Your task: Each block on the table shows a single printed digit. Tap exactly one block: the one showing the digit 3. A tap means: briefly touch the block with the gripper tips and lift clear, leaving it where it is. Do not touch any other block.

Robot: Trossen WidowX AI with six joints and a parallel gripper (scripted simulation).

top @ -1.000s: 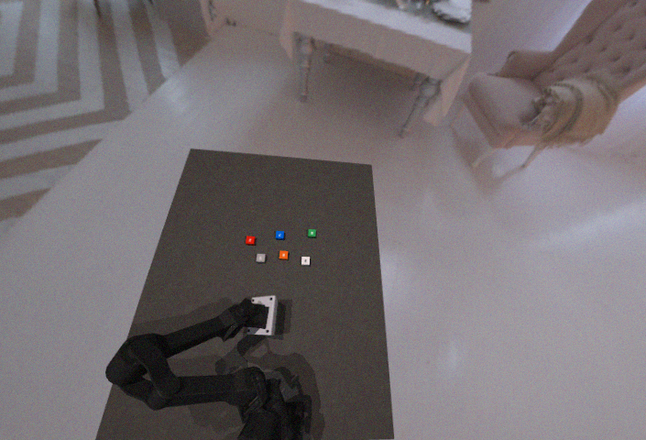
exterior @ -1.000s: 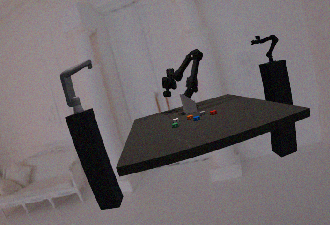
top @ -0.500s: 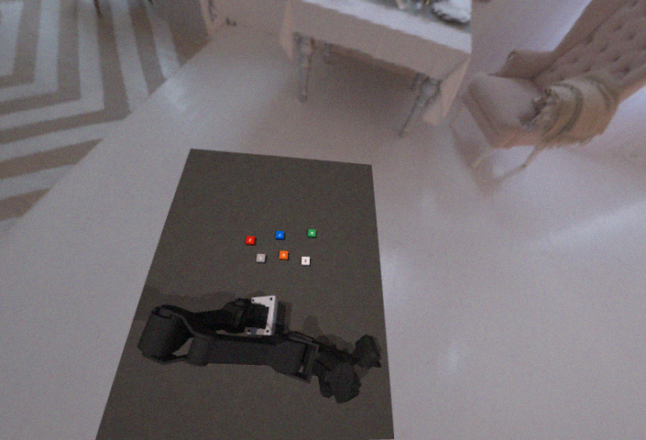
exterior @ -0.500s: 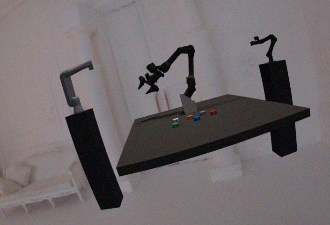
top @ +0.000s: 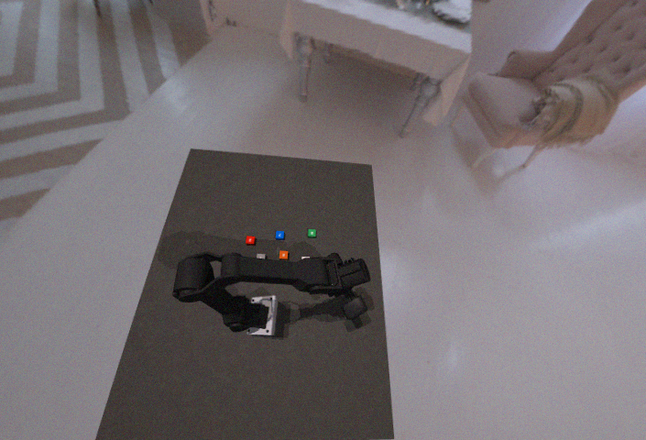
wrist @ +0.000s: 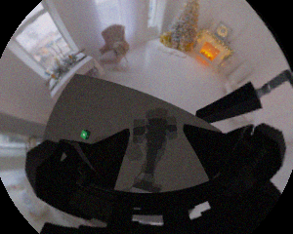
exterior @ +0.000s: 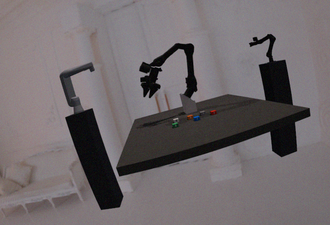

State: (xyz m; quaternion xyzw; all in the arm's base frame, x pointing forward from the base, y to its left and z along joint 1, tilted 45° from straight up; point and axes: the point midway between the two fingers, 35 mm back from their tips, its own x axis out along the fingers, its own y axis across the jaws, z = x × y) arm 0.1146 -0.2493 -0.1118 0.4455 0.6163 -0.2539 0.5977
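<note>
The light grey block is 110 mm ahead of my gripper tip, 150 mm to the left of it and 180 mm below it. Round my gripper tip: green block (240 mm ahead, 140 mm to the left, 180 mm below); orange block (130 mm ahead, 240 mm to the left, 180 mm below); blue block (210 mm ahead, 270 mm to the left, 180 mm below).
</note>
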